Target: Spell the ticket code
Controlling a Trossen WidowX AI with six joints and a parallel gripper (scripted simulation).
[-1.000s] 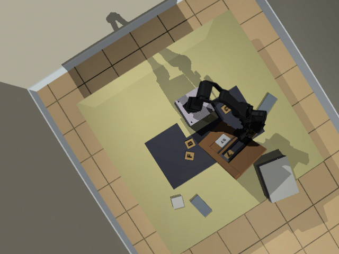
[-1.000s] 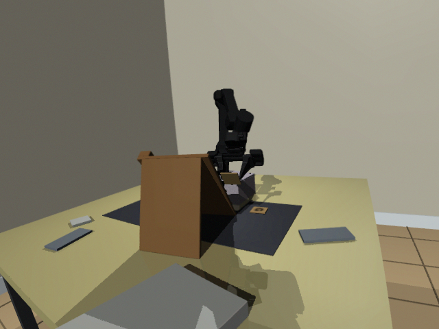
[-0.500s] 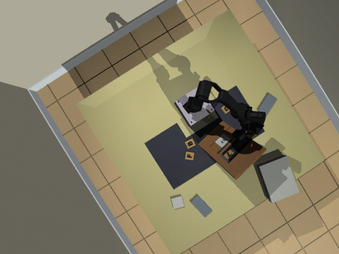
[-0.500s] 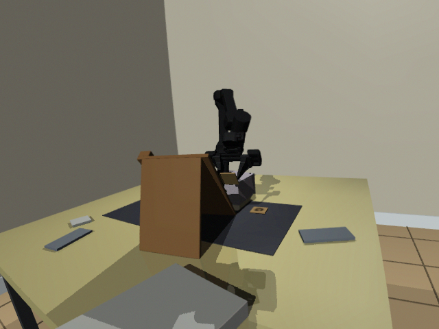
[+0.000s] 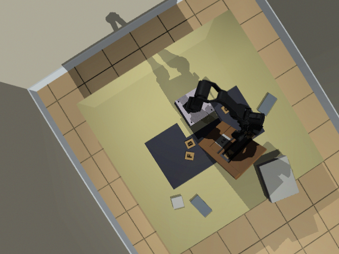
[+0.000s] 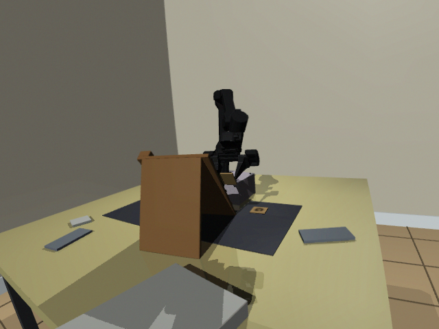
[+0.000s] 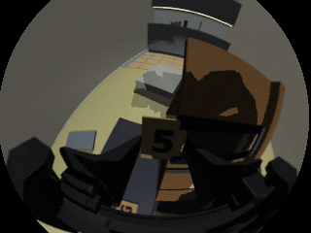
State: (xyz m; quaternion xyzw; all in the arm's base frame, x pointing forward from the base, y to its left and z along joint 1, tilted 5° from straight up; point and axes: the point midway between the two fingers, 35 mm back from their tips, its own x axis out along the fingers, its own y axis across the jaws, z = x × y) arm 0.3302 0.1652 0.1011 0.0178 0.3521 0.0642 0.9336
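The white ticket is 13 cm to the right of my gripper tip, 8 cm below it and 5 cm behind it. Also, from my gripper tip: dark mat 18 cm to the right, 18 cm below, 15 cm behind; then small white block 63 cm to the right, 17 cm below, 13 cm ahead; then large grey box 43 cm ahead, 16 cm below, 3 cm to the left.
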